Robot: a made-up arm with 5 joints.
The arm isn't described. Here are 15 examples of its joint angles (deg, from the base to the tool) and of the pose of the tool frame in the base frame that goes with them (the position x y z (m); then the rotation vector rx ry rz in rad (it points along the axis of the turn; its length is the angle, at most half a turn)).
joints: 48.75 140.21 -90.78 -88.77 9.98
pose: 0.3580 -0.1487 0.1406 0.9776 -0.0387 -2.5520
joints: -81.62 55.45 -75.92 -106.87 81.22
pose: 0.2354 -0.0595 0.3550 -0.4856 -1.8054 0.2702
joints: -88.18 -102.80 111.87 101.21 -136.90
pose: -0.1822 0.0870 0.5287 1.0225 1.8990 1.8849
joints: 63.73 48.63 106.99 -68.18 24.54
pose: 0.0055 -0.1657 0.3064 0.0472 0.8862 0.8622
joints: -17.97 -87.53 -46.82 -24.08 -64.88
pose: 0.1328 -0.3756 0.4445 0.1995 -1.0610 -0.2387
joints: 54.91 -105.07 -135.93 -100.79 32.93
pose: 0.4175 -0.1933 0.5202 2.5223 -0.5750 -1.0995
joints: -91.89 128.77 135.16 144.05 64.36
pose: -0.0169 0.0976 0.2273 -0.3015 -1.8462 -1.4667
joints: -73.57 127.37 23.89 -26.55 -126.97
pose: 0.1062 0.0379 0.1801 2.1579 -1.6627 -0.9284
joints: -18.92 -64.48 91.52 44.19 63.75
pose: -0.1216 -0.1834 0.5323 0.4976 -0.0005 1.2966
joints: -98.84 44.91 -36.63 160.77 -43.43
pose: 0.1864 -0.1115 0.4089 -0.0490 0.2114 2.9868
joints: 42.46 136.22 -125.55 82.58 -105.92
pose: 0.3219 -0.2267 0.1688 -1.3681 0.2916 -0.7738
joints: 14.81 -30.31 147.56 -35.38 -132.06
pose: 0.0608 -0.1654 0.4748 -1.0851 -0.4718 -1.8588
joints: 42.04 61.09 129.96 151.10 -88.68
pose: -0.0026 -0.1510 0.2432 1.5238 -1.5157 2.2218
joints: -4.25 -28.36 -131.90 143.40 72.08
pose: 0.1609 -0.1608 0.4629 -2.0905 0.7665 -0.1329
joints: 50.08 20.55 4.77 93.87 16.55
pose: 0.1883 -0.0845 0.5767 0.1482 -1.1779 -1.1690
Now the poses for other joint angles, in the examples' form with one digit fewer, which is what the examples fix.
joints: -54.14 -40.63 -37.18 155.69 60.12
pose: -0.035 -0.171 0.532 -0.068 2.114 -2.234
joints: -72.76 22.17 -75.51 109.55 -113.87
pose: 0.216 -0.095 0.436 1.041 0.197 -1.489
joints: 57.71 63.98 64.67 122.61 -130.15
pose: -0.018 -0.119 0.307 0.519 -1.120 2.261
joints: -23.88 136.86 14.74 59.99 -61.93
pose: 0.100 -0.071 0.103 -2.139 -0.851 1.061
